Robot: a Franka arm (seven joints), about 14 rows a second.
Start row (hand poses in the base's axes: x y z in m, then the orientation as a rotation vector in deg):
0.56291 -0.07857 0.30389 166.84 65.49 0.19
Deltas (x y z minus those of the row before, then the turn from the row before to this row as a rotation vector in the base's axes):
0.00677 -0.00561 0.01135 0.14 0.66 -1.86
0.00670 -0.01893 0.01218 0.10 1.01 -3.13
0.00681 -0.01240 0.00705 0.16 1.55 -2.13
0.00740 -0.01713 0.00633 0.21 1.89 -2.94
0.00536 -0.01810 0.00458 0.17 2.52 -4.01
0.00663 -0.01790 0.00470 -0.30 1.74 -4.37
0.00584 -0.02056 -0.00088 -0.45 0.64 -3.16
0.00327 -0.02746 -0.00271 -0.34 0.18 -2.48
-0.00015 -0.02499 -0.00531 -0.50 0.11 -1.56
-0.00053 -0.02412 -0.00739 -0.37 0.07 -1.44
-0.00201 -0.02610 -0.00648 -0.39 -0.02 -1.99
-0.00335 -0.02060 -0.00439 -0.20 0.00 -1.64
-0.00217 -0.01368 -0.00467 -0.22 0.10 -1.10
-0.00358 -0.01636 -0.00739 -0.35 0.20 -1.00
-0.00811 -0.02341 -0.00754 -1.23 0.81 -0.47
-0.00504 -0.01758 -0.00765 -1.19 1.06 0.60
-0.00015 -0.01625 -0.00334 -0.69 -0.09 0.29
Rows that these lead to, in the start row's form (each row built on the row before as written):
0.56968 -0.08418 0.31524 168.22 62.91 -0.71
0.57638 -0.10311 0.32742 -170.18 -58.41 2.16
0.58319 -0.11551 0.33447 -170.55 -55.03 4.36
0.59059 -0.13264 0.34080 -171.01 -50.38 7.01
0.59595 -0.15074 0.34538 -171.50 -44.06 10.54
0.60258 -0.16864 0.35008 -172.51 -37.31 13.07
0.60842 -0.18920 0.34920 -173.48 -32.47 14.05
0.61169 -0.21666 0.34649 -174.23 -28.68 14.32
0.61154 -0.24165 0.34118 -174.94 -26.29 14.58
0.61101 -0.26577 0.33379 -175.48 -24.07 14.74
0.60900 -0.29187 0.32731 -176.10 -20.99 14.75
0.60565 -0.31247 0.32292 -176.45 -18.45 14.74
0.60348 -0.32615 0.31825 -176.72 -16.74 14.91
0.59990 -0.34251 0.31086 -177.08 -15.17 15.26
0.59179 -0.36592 0.30332 -178.13 -14.35 16.77
0.58675 -0.38350 0.29567 177.75 15.09 -18.55
0.58660 -0.39975 0.29233 177.01 15.37 -18.42

